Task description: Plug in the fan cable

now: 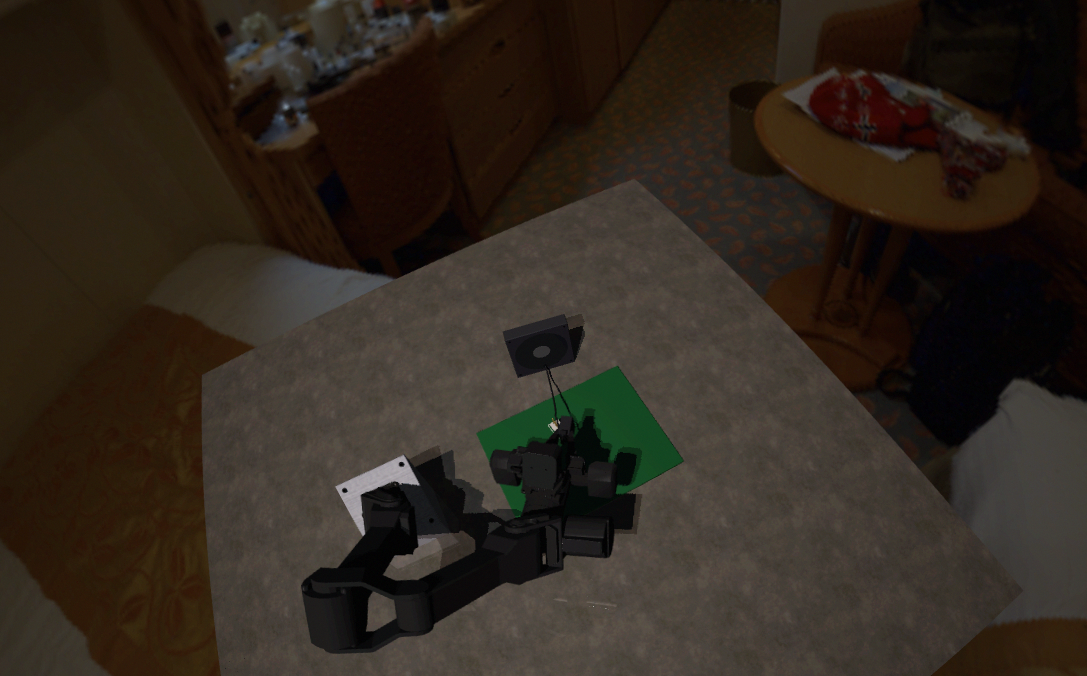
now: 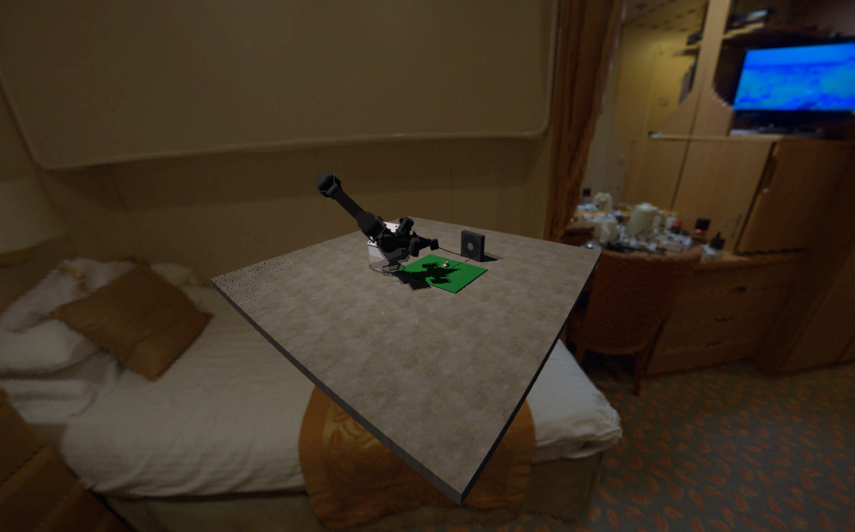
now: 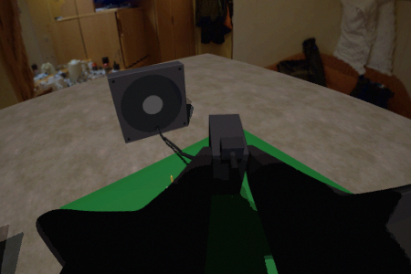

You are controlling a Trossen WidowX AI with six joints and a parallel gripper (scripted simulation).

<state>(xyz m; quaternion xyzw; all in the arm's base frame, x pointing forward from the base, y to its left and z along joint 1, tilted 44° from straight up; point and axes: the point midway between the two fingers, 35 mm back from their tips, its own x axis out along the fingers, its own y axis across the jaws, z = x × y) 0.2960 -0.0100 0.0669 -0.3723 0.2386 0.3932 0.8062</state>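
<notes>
Now: gripper tip 150 mm above the green board, 30 mm to the right of it and 20 mm short of it. Also, from my gripper tip: white four-pin header: 130 mm below, 80 mm to the left, 10 mm ahead; black fan: 220 mm to the left, 70 mm below, 40 mm ahead; black plug: 10 mm to the left, 10 mm below.
</notes>
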